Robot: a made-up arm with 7 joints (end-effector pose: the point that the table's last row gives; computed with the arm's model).
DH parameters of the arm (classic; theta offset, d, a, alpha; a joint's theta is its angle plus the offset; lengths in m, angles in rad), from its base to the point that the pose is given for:
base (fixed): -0.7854 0 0.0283 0
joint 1: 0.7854 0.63 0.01 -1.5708
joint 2: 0 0.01 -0.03 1.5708
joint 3: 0 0.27 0.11 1.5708
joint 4: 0 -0.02 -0.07 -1.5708
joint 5: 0 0.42 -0.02 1.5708
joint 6: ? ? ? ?
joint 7: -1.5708 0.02 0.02 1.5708
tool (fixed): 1.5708 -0.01 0 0
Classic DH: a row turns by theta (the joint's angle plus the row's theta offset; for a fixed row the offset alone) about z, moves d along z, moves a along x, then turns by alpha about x.
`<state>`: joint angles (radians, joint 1 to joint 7).
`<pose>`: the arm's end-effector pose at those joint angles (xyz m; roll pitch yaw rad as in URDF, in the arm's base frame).
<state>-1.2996 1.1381 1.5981 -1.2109 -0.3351 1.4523 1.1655</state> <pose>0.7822 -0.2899 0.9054 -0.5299 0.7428 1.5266</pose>
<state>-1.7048 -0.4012 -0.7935 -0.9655 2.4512 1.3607 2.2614</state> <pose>-0.3258 -0.0821 1.3988 -0.6884 -0.4898 0.0655</pose>
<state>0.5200 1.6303 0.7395 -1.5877 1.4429 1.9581 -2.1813</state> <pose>0.0774 0.5133 0.1261 -2.1967 -0.3556 2.2019</pose>
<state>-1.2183 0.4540 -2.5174 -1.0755 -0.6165 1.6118 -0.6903</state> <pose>-0.3794 0.0041 1.3794 1.8055 0.3345 1.6869</pose>
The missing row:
joint 6: 0 0 0.16 1.5708
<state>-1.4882 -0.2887 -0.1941 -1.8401 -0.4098 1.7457 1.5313</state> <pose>-0.0346 -0.6270 1.0235 -2.7095 1.1702 -2.7455</pose>
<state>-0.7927 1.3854 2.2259 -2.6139 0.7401 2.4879 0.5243</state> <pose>0.2621 0.4293 0.9118 -1.0738 -0.1592 2.5950</pose>
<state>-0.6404 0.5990 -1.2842 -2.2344 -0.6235 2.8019 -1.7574</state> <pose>-0.0794 -0.6187 0.5870 -0.2993 0.6974 -2.8667</pose>
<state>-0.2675 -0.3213 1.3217 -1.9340 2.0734 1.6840 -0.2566</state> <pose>0.2994 0.6014 0.8059 -1.5384 -0.1419 2.3658</pose>
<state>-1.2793 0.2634 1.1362 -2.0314 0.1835 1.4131 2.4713</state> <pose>0.6661 -0.0915 0.6150 1.9342 0.7303 2.4995</pose>
